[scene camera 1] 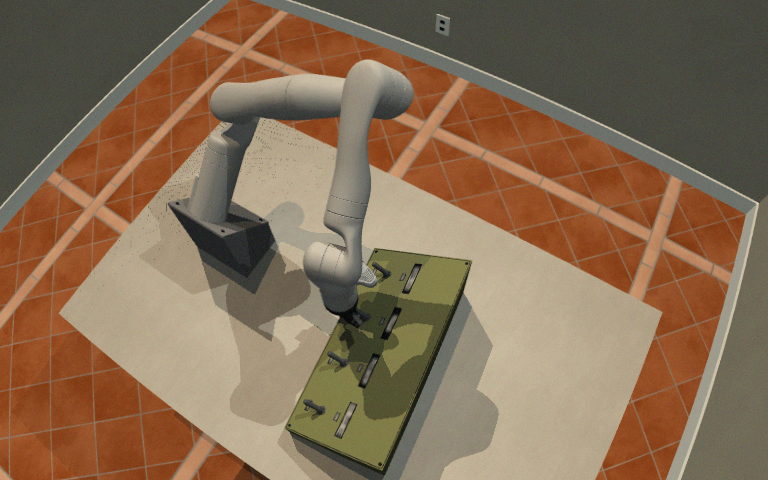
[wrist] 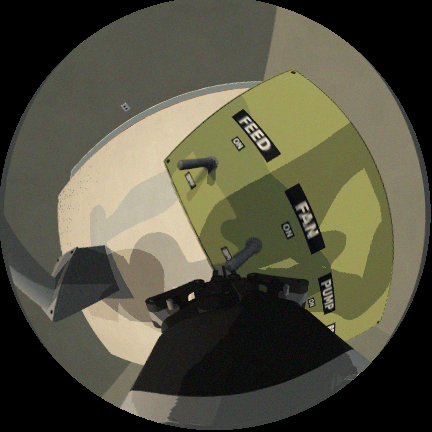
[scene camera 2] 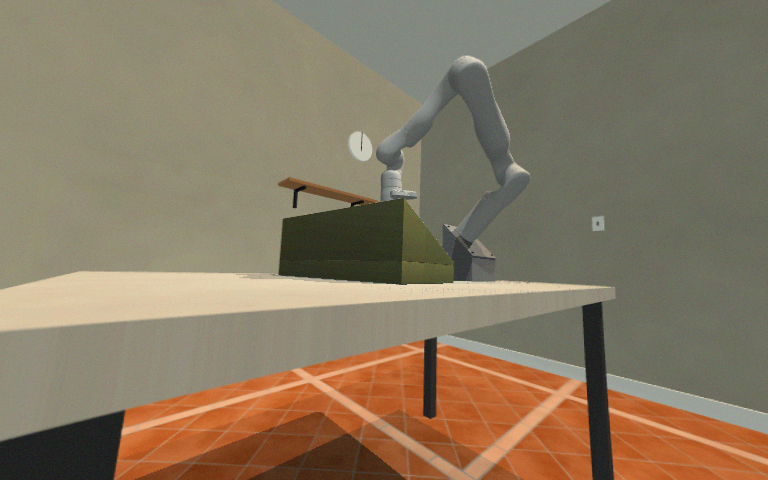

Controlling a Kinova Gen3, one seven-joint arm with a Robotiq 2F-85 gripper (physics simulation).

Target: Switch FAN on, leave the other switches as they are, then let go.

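Pixels of known places: gripper, fingertip midpoint: (scene camera 1: 344, 316) (wrist: 223, 271); arm's base at its link origin: (scene camera 1: 208, 214) (scene camera 2: 464, 235).
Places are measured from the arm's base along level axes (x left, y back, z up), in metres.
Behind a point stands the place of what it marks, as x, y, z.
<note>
The green sloped switch panel (scene camera 1: 441, 283) {0.061, -0.584, -0.024} (scene camera 2: 342, 243) {-0.062, -0.629, -0.096} (wrist: 320, 107) {0.047, -0.601, -0.015} carries a row of dark levers. The FAN lever (wrist: 245, 254) {-0.056, -0.433, -0.072} leans toward the small label on its near side, away from its ON label (wrist: 287, 230) {-0.058, -0.488, -0.074} and the FAN plate (wrist: 305, 218) {-0.055, -0.510, -0.062}. My gripper (scene camera 1: 353, 320) {-0.073, -0.398, -0.103} (wrist: 223, 271) {-0.073, -0.398, -0.103} is shut and empty; its tips are close to that lever's free end, and contact cannot be told. In scene camera 2 the panel hides the fingers. The FEED lever (scene camera 1: 381, 270) {0.059, -0.436, -0.075} (wrist: 197, 163) {0.059, -0.432, -0.073} also points away from ON. The PUMP lever (scene camera 1: 337, 359) {-0.180, -0.433, -0.074} and a fourth lever (scene camera 1: 313, 406) {-0.298, -0.431, -0.073} stand further along.
The panel stands on the pale table (scene camera 1: 543, 339) {0.086, -0.865, -0.190} (scene camera 2: 226, 294) {0.183, -0.995, -0.190}, with my arm's dark base (scene camera 1: 232, 240) {-0.037, -0.093, -0.005} (scene camera 2: 474, 260) {0.078, -0.091, -0.112} (wrist: 87, 282) {-0.007, -0.097, -0.096} behind it. In scene camera 2 a wooden wall shelf (scene camera 2: 325, 190) and a round clock (scene camera 2: 360, 146) show behind the arm.
</note>
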